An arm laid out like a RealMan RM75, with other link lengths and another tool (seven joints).
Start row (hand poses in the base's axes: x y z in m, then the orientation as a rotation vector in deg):
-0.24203 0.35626 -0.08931 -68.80 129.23 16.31
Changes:
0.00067 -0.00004 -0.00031 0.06 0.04 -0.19
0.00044 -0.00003 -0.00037 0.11 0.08 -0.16
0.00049 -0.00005 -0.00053 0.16 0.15 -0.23
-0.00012 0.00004 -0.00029 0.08 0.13 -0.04
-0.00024 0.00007 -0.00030 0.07 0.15 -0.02
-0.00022 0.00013 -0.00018 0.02 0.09 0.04
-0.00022 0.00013 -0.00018 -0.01 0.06 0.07
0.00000 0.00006 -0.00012 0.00 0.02 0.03
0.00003 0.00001 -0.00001 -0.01 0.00 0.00
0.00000 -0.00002 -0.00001 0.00 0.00 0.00
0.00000 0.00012 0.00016 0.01 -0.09 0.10
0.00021 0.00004 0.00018 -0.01 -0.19 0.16
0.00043 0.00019 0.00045 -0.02 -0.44 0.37
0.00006 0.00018 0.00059 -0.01 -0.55 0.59
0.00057 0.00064 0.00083 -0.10 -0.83 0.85
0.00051 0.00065 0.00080 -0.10 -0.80 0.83
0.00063 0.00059 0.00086 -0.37 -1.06 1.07
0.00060 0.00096 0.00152 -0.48 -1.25 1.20
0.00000 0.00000 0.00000 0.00 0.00 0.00
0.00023 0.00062 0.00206 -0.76 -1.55 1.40
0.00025 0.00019 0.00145 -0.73 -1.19 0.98
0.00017 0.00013 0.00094 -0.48 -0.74 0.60
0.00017 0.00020 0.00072 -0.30 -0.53 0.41
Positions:
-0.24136 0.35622 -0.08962 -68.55 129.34 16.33
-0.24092 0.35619 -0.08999 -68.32 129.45 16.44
-0.24043 0.35614 -0.09052 -67.99 129.64 16.63
-0.24055 0.35618 -0.09081 -67.92 129.74 16.79
-0.24079 0.35625 -0.09111 -67.88 129.85 16.96
-0.24101 0.35638 -0.09129 -67.93 129.90 17.06
-0.24123 0.35651 -0.09147 -68.02 129.92 17.12
-0.24123 0.35657 -0.09159 -68.06 129.92 17.14
-0.24120 0.35658 -0.09160 -68.07 129.92 17.13
-0.24120 0.35656 -0.09161 -68.07 129.92 17.13
-0.24120 0.35668 -0.09145 -68.17 129.79 17.12
-0.24099 0.35672 -0.09127 -68.34 129.55 17.05
-0.24056 0.35691 -0.09082 -68.73 128.98 16.88
-0.24050 0.35709 -0.09023 -69.36 128.19 16.73
-0.23993 0.35773 -0.08940 -70.30 127.06 16.40
-0.23942 0.35838 -0.08860 -71.21 125.96 16.08
-0.23879 0.35897 -0.08774 -72.49 124.60 15.39
-0.23819 0.35993 -0.08622 -73.93 123.03 14.51
-0.23819 0.35993 -0.08622 -73.93 123.03 14.51
-0.23796 0.36055 -0.08416 -75.68 121.18 13.22
-0.23771 0.36074 -0.08271 -76.98 119.85 12.04
-0.23754 0.36087 -0.08177 -77.78 119.03 11.28
-0.23737 0.36107 -0.08105 -78.30 118.44 10.77

